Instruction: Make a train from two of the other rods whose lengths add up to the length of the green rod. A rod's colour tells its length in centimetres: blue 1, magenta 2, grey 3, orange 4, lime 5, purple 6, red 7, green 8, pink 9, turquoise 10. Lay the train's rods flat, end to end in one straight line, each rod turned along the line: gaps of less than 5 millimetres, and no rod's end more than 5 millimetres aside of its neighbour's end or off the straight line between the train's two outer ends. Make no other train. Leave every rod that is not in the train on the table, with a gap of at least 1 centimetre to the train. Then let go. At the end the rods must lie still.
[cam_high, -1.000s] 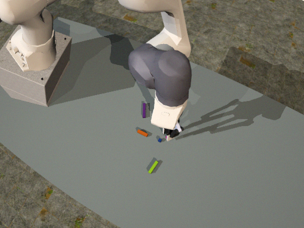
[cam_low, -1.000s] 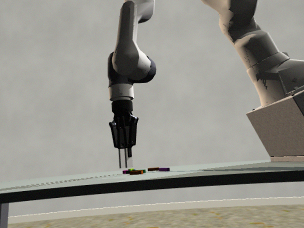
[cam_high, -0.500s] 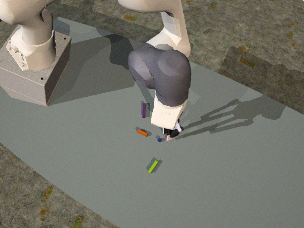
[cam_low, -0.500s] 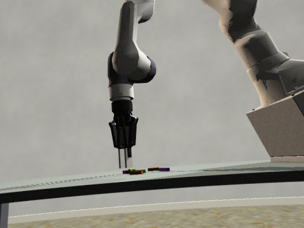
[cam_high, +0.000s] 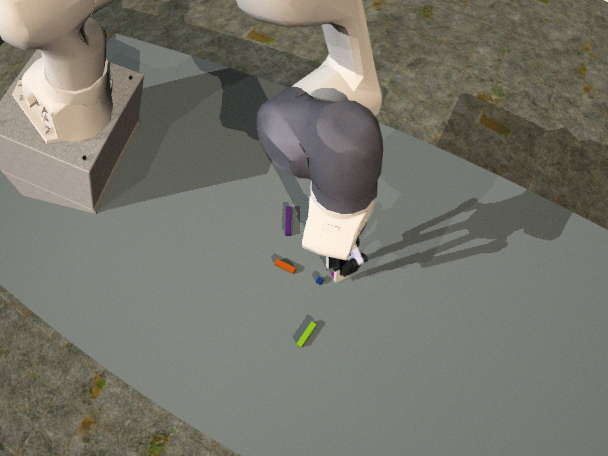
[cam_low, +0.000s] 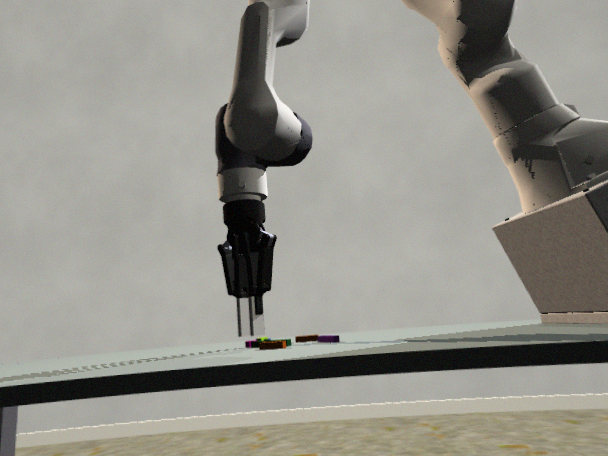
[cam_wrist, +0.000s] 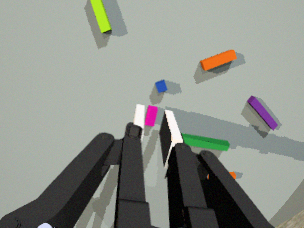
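The magenta rod is 5 cm below my hand. Round my hand: lime rod: 2 cm ahead, 13 cm to the right, 5 cm below; then blue rod: 2 cm behind, 3 cm to the right, 5 cm below; then green rod: 5 cm behind, 5 cm to the left, 5 cm below.
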